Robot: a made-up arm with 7 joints. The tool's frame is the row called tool.
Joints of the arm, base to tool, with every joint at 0 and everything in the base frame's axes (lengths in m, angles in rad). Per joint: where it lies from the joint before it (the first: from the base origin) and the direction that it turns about. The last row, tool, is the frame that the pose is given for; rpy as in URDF.
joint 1: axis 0.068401 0.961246 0.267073 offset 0 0 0
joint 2: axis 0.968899 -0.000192 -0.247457 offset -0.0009 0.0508 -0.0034
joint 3: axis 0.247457 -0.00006 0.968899 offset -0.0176 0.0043 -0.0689
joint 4: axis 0.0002 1 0.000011 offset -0.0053 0 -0.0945
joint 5: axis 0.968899 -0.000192 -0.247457 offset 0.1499 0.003 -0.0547
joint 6: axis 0.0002 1 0.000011 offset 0.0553 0 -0.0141
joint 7: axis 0.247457 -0.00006 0.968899 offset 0.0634 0 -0.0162
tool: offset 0 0 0 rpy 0 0.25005 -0.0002
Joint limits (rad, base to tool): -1.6..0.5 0..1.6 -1.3..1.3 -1.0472..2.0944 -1.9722..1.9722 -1.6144..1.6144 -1.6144..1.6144
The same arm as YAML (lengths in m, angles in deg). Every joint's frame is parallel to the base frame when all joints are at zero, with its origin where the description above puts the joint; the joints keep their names.
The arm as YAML. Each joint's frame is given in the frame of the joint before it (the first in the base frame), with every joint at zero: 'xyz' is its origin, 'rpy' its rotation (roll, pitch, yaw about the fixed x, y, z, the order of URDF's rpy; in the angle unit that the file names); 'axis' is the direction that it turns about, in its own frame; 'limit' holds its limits. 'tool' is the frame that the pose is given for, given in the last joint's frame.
units:
  length: m
  angle: deg
joints:
  - name: joint 1
    type: revolute
    origin:
      xyz: [0.0, 0.0, 0.0]
      rpy: [0.0, 0.0, 0.0]
    axis: [0.068403, 0.961235, 0.26711]
    limit:
      lower: -91.67
      upper: 28.65
  - name: joint 2
    type: revolute
    origin:
      xyz: [-0.0009, 0.0508, -0.0034]
      rpy: [0.0, 0.0, 0.0]
    axis: [0.968889, -0.0002, -0.247497]
    limit:
      lower: 0.0
      upper: 91.67
  - name: joint 3
    type: revolute
    origin:
      xyz: [-0.0176, 0.0043, -0.0689]
      rpy: [0.0, 0.0, 0.0]
    axis: [0.247497, -0.0001, 0.968889]
    limit:
      lower: -74.48
      upper: 74.48
  - name: joint 4
    type: revolute
    origin:
      xyz: [-0.0053, 0.0, -0.0945]
      rpy: [0.0, 0.0, 0.0]
    axis: [0.0002, 1.0, 0.0]
    limit:
      lower: -60.0
      upper: 120.0
  - name: joint 5
    type: revolute
    origin:
      xyz: [0.1499, 0.003, -0.0547]
      rpy: [0.0, 0.0, 0.0]
    axis: [0.968889, -0.0002, -0.247497]
    limit:
      lower: -113.0
      upper: 113.0
  - name: joint 6
    type: revolute
    origin:
      xyz: [0.0553, 0.0, -0.0141]
      rpy: [0.0, 0.0, 0.0]
    axis: [0.0002, 1.0, 0.0]
    limit:
      lower: -92.5
      upper: 92.5
  - name: joint 7
    type: revolute
    origin:
      xyz: [0.0634, 0.0, -0.0162]
      rpy: [0.0, 0.0, 0.0]
    axis: [0.247497, -0.0001, 0.968889]
    limit:
      lower: -92.5
      upper: 92.5
tool:
  origin:
    xyz: [0.0, 0.0, 0.0]
    rpy: [0.0, 14.33, -0.01]

